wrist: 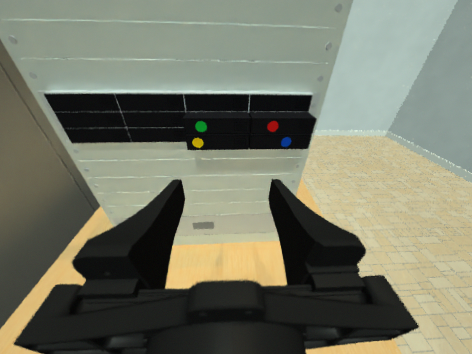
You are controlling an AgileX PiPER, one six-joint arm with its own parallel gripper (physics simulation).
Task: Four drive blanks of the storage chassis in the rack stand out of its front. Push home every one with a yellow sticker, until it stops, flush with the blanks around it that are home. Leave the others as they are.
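Note:
The storage chassis [90, 102] is a black band of blanks in three rows and four columns across the pale rack. Four blanks stand out at its lower right. The yellow-stickered blank [222, 143] is in the bottom row, third column, directly under the green-stickered blank [227, 125]. The red-stickered blank [295, 125] is in the middle row at the far right, above the blue-stickered blank [265, 142]. The other blanks look flush. My gripper [227, 189] is open, with nothing between its fingers. Its tips show below the yellow-stickered blank in the view and appear apart from the rack.
The pale rack [150, 42] has plain panels above and below the chassis. A dark brownish panel [35, 200] stands at the left. A wooden surface [225, 262] lies under the rack, a tiled floor [390, 210] is at the right, and pale walls [380, 65] rise behind it.

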